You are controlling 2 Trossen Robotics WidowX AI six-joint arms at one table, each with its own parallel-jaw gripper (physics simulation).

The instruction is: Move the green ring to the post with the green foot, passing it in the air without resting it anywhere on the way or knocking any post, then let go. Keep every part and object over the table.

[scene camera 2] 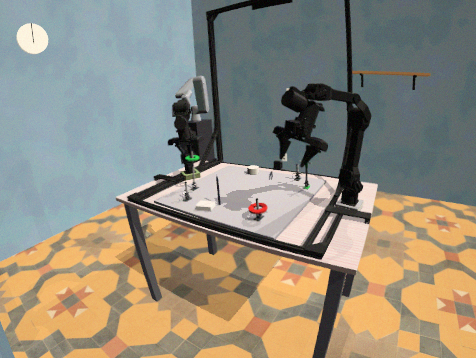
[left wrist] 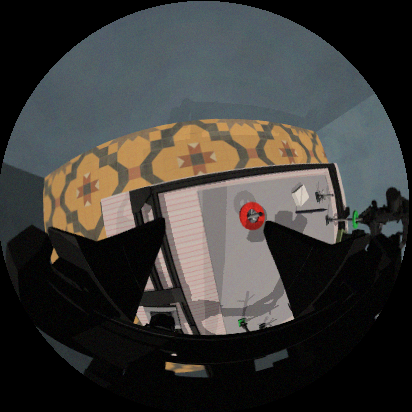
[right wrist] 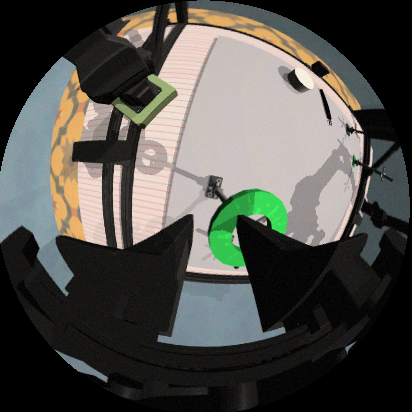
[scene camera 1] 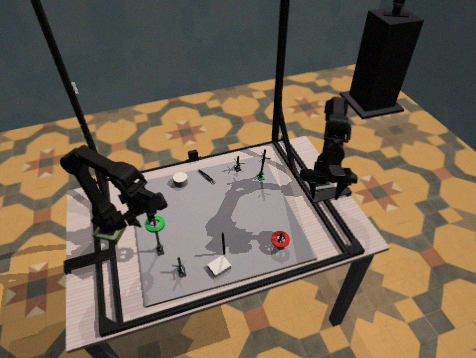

Scene:
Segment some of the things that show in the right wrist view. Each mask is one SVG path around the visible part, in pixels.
My right gripper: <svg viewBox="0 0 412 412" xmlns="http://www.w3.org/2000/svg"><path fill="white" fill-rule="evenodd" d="M14 291L42 337L53 349L82 360L107 376L107 381L78 371L114 394L153 408L174 412L232 412L257 407L290 395L338 364L364 337L383 309L398 276L407 239L393 227L386 229L378 243L380 251L369 265L359 255L366 243L367 233L362 232L311 246L244 214L238 214L238 243L262 332L283 326L285 332L257 341L223 346L188 346L157 341L158 334L172 334L192 245L193 214L186 214L153 235L123 249L67 235L56 236L57 249L73 273L64 287L68 292L67 296L36 257L39 246L31 231L20 225L0 242Z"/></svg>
A green ring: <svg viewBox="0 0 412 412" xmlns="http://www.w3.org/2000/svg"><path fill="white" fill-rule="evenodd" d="M274 194L258 188L243 189L230 195L217 207L210 218L207 229L209 247L215 258L227 265L245 266L240 247L231 242L231 235L236 226L238 214L246 216L257 213L263 214L266 217L266 226L284 234L287 223L286 209L282 201Z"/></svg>

